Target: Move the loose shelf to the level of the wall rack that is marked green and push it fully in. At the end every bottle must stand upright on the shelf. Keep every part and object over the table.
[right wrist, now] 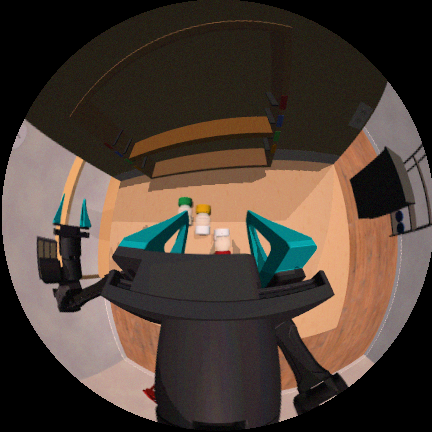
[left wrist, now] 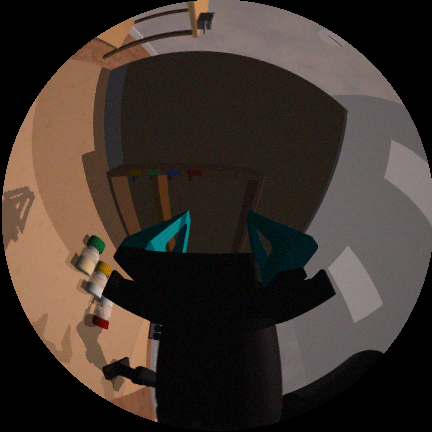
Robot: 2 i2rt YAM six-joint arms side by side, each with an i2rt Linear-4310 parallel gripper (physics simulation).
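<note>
The wall rack [left wrist: 187, 169] has yellow, green [left wrist: 153, 172] [right wrist: 276, 136], blue and red marks. The loose shelf [left wrist: 164, 200] [right wrist: 200, 136] is inside the rack above its bottom board, near the green and blue marks; I cannot tell exactly which level bears it or how deep it sits. Bottles with a green cap [left wrist: 96, 244] [right wrist: 185, 202], a yellow cap [left wrist: 103, 269] [right wrist: 203, 209] and a red cap [left wrist: 100, 322] are on the table; the red cap points away from the rack. My left gripper [left wrist: 218, 214] [right wrist: 74, 195] and right gripper [right wrist: 218, 215] are open and empty, apart from the shelf.
The table [left wrist: 55, 150] [right wrist: 310, 250] extends in front of the dark wall [left wrist: 225, 100] [right wrist: 190, 75]. In the right wrist view a wooden frame [right wrist: 104, 235] stands at the left, and a black box-like object [right wrist: 381, 187] with a metal rack stands at the right.
</note>
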